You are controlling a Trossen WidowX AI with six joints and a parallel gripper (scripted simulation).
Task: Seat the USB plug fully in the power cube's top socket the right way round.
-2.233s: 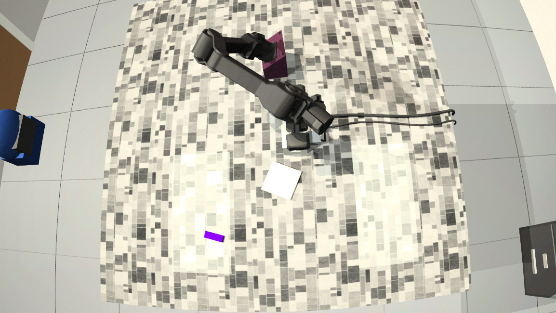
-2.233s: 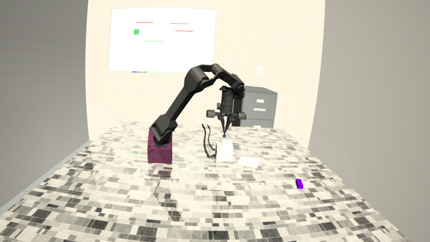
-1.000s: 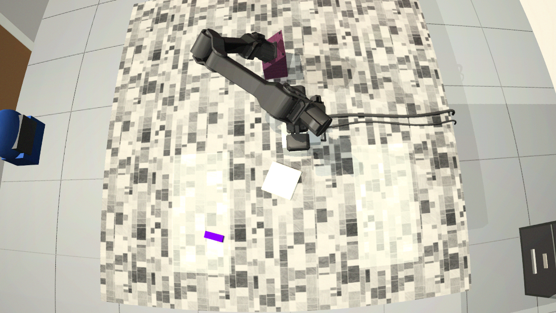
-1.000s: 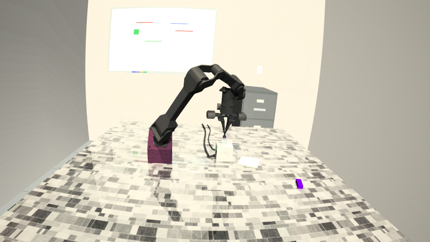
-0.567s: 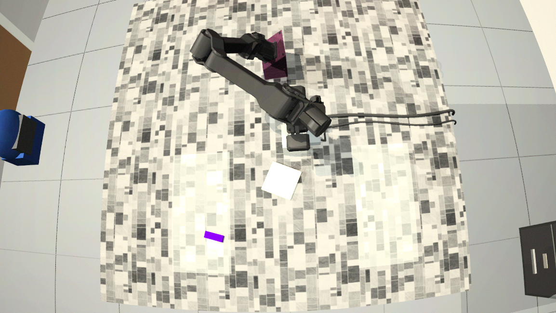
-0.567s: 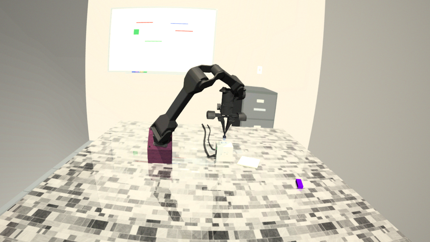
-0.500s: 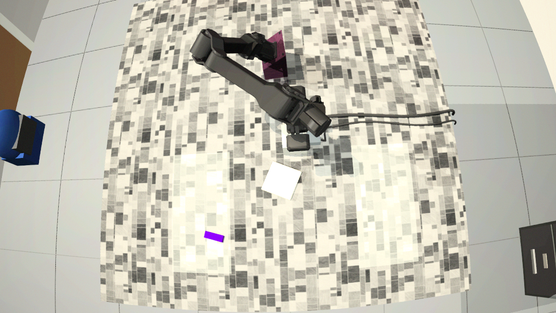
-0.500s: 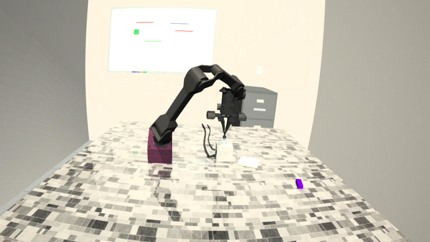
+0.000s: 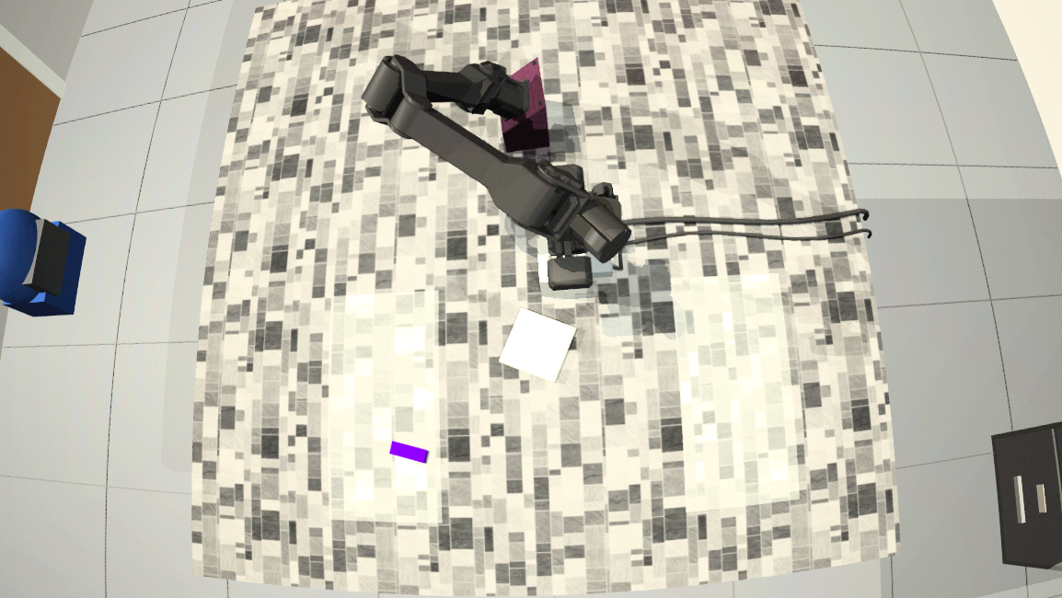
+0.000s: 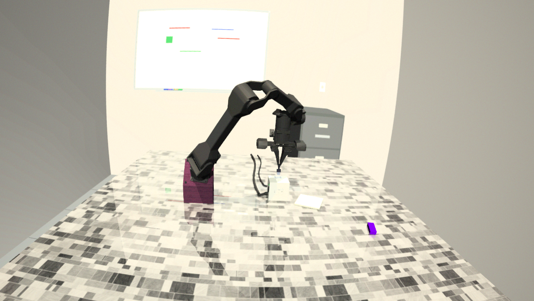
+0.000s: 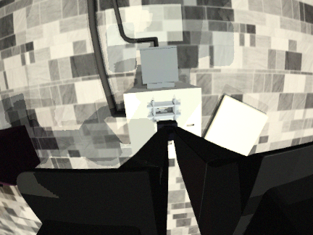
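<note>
The dark USB plug lies 20 mm below my gripper tip. The rest, counted from my gripper tip: flat white pad (130 mm ahead, 120 mm below, 60 mm to the right); purple block (310 mm ahead, 280 mm to the right, 120 mm below).
</note>
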